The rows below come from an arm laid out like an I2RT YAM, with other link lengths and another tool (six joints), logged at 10 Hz.
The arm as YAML. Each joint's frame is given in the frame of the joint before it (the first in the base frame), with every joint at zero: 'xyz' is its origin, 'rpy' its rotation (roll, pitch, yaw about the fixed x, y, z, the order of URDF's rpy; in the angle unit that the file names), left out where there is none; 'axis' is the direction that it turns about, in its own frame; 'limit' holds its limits. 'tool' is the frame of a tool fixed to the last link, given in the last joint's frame.
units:
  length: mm
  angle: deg
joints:
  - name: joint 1
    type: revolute
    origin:
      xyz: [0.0, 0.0, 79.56]
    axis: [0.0, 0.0, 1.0]
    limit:
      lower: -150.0
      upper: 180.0
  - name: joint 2
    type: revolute
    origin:
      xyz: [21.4, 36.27, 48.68]
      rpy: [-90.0, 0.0, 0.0]
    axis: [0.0, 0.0, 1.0]
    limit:
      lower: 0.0
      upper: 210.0
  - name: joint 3
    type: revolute
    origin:
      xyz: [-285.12, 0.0, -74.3]
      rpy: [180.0, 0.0, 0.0]
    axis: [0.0, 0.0, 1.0]
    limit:
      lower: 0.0
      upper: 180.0
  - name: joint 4
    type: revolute
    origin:
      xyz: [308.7, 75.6, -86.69]
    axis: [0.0, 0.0, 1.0]
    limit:
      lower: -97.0
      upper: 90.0
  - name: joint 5
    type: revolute
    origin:
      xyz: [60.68, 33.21, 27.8]
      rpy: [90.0, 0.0, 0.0]
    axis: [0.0, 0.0, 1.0]
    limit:
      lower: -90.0
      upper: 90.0
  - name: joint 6
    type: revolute
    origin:
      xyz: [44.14, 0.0, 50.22]
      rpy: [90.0, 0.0, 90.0]
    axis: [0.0, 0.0, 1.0]
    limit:
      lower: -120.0
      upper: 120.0
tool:
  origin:
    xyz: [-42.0, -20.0, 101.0]
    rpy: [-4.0, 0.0, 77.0]
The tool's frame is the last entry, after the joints.
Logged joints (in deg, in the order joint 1, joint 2, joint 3, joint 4, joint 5, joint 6), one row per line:
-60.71, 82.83, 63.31, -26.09, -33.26, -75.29
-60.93, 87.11, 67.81, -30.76, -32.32, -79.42
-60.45, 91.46, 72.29, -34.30, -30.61, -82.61
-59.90, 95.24, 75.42, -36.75, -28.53, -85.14
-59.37, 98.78, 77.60, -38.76, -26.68, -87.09
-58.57, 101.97, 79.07, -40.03, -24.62, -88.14
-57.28, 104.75, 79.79, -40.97, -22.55, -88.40
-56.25, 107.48, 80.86, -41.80, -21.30, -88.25
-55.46, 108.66, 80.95, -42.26, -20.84, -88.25
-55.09, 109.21, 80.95, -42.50, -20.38, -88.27
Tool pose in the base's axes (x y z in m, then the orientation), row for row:
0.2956, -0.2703, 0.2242, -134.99, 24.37, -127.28
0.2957, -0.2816, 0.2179, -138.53, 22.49, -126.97
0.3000, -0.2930, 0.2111, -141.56, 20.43, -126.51
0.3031, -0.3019, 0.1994, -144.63, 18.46, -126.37
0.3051, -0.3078, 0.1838, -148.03, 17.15, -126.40
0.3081, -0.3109, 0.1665, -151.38, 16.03, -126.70
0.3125, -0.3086, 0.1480, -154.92, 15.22, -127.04
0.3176, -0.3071, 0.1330, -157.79, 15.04, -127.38
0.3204, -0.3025, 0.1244, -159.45, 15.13, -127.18
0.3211, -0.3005, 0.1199, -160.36, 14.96, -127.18
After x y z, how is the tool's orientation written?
As angles about the fixed x, y, z axes (roll, pitch, yaw), in degrees.
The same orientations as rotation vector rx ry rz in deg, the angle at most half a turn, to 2 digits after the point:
-48.98, 125.97, -37.07
-52.41, 128.36, -34.56
-55.80, 130.52, -32.62
-58.74, 132.87, -30.65
-61.12, 135.20, -27.82
-62.97, 137.58, -24.92
-64.57, 139.89, -21.49
-65.45, 141.48, -18.30
-66.31, 142.00, -16.18
-66.77, 142.48, -15.20

